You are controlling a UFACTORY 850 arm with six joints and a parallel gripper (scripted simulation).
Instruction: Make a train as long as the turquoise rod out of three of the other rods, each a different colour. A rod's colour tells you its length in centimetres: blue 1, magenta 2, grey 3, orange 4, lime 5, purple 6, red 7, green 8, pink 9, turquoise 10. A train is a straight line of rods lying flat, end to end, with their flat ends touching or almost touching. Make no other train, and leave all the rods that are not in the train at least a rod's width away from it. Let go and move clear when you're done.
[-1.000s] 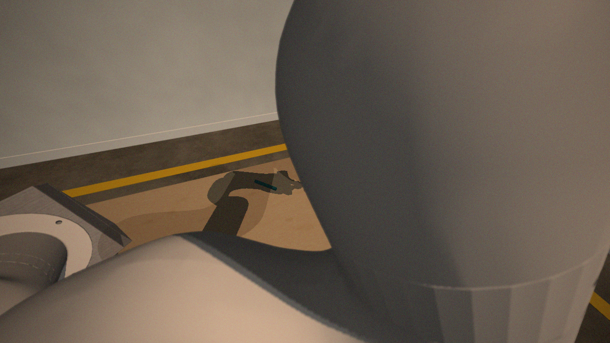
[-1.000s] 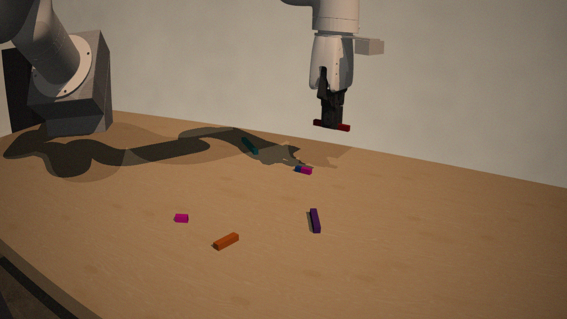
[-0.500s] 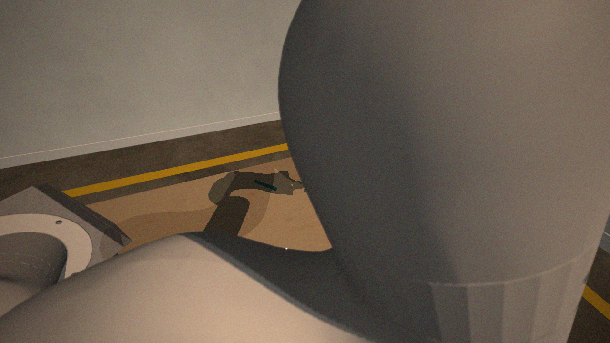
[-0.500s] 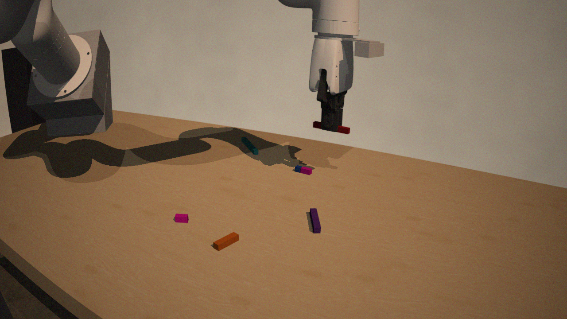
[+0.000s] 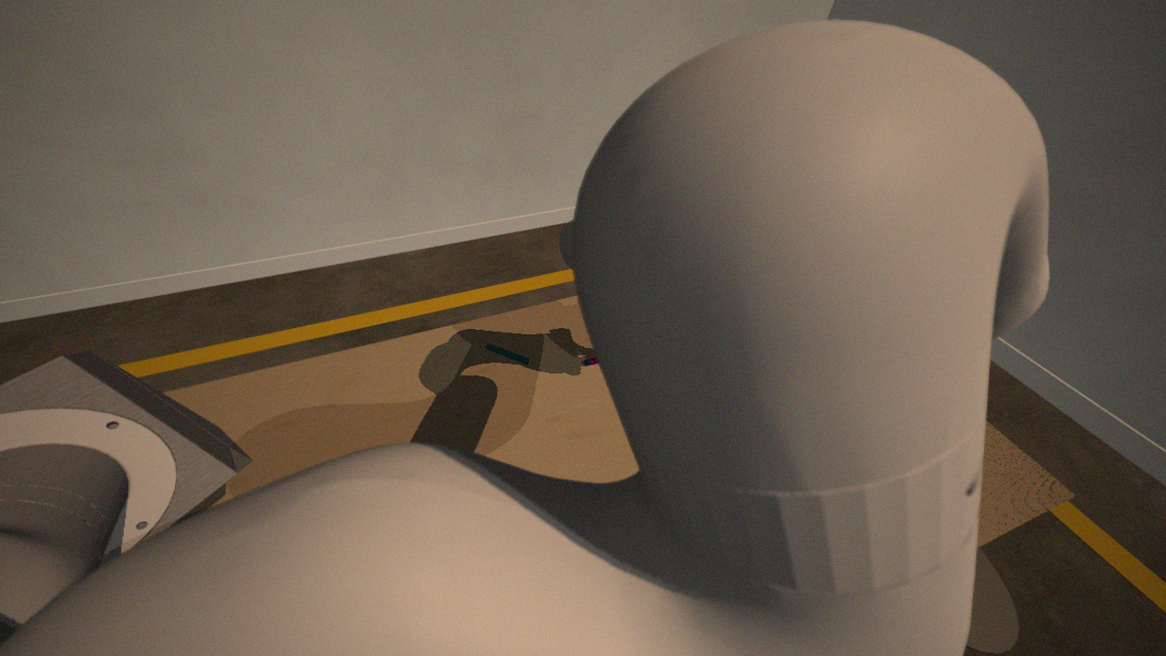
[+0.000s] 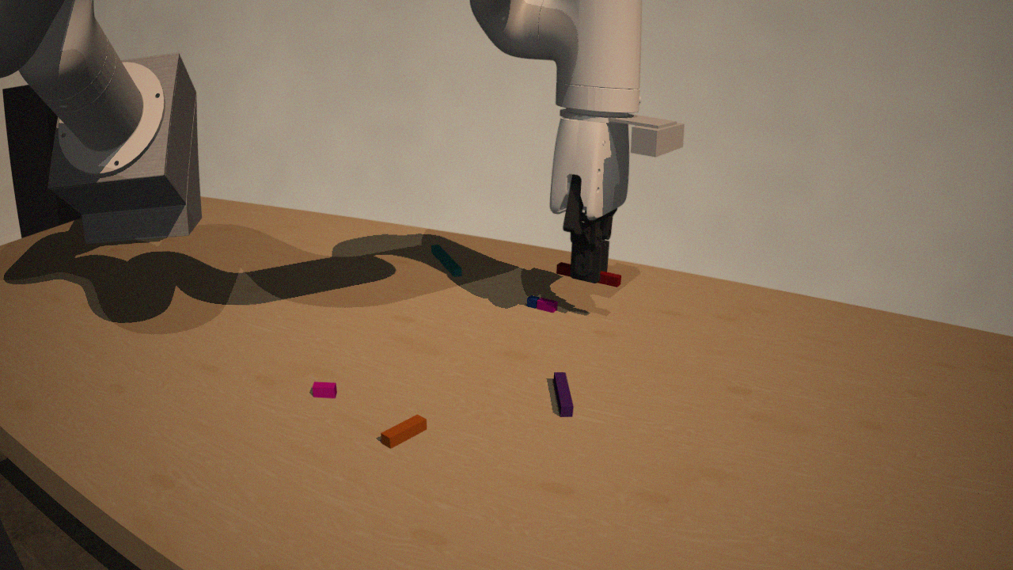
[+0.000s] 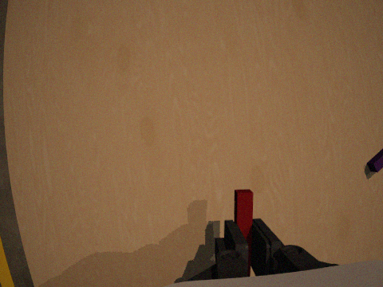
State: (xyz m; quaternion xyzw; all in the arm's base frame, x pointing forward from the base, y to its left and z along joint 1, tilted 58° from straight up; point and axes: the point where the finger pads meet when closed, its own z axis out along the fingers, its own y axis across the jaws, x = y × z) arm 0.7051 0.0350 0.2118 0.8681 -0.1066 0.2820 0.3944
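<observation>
The blue rod lies 6 cm behind my hand, 3 cm to the left of it and 6 cm below it. From my hand the other things lie so: purple rod (2 cm behind, 17 cm to the right, 6 cm below); then red rod (2 cm below); then turquoise rod (17 cm behind, 16 cm to the left, 6 cm below).
</observation>
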